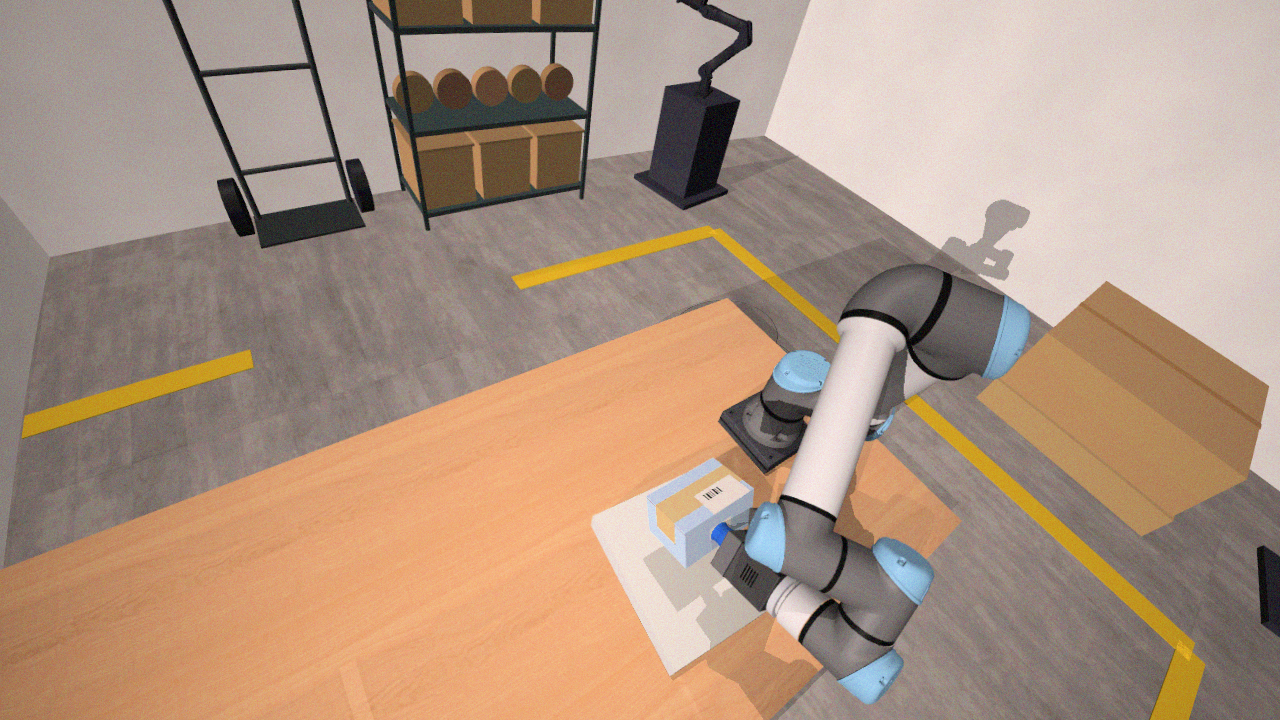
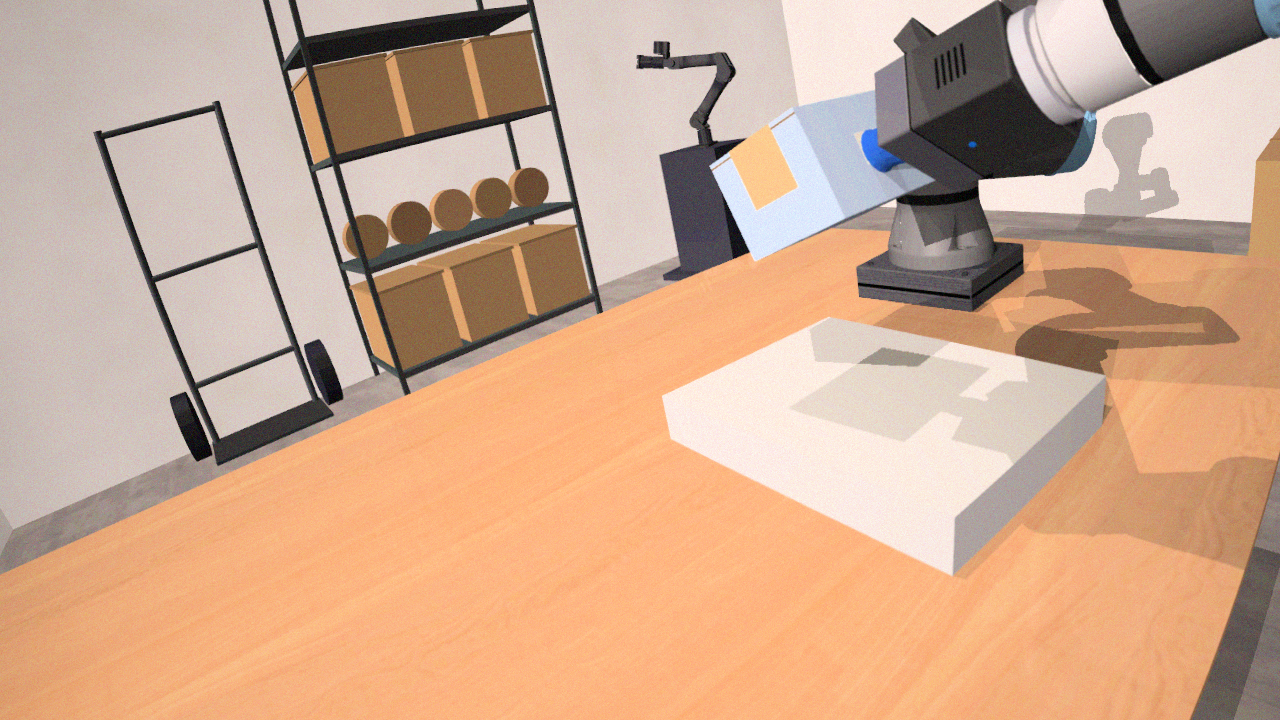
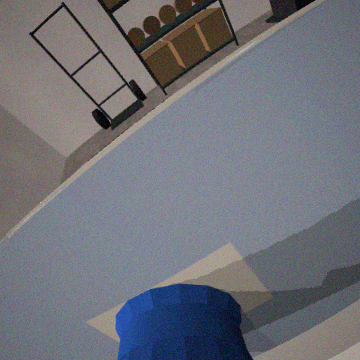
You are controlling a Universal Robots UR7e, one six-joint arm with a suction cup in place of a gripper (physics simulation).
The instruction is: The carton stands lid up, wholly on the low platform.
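Places are measured from the arm's base along level axes (x back, y down, z right), in centimetres.
Pixels of known places: hand at its tool point: (image 1: 713,526) (image 2: 865,157) (image 3: 175,289); arm's base at its link origin: (image 1: 770,422) (image 2: 940,254).
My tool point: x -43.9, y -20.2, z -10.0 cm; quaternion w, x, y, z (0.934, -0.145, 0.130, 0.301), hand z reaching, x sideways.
Note:
For each thing: its top centre in the pictures, then the offset to it from my tool point. Level surfaces: height alone.
- light-blue carton at its top centre: (image 3: 66,125) (image 2: 821,96) (image 1: 709,494) dx +0.9, dy -5.0, dz +3.6 cm
- low white platform at its top centre: (image 2: 874,387) (image 3: 267,301) (image 1: 682,559) dx +0.8, dy +20.0, dz +1.5 cm
- wooden table at its surface level: dy +24.8 cm
The light-blue carton (image 1: 687,535) (image 2: 819,192) (image 3: 200,175) has a tan tape strip and a barcode label on its upward-facing top. It hangs somewhat tilted in the air. My gripper's blue suction cup (image 1: 719,533) (image 2: 878,150) (image 3: 180,320) is stuck on a side face of the carton, at a cream patch, and holds it sideways. The low white platform (image 1: 666,631) (image 2: 778,438) lies on the table below, with a visible gap under the carton and shadows across its top. The exact contact edge of the cup is hidden.
The wooden table (image 1: 358,537) (image 2: 447,537) carries the platform and my dark arm base (image 1: 756,434) (image 2: 939,277), which stands just behind the platform. A shelf rack (image 1: 426,219), a hand truck (image 1: 308,223) and a large brown box (image 1: 1118,411) stand on the floor away from the table.

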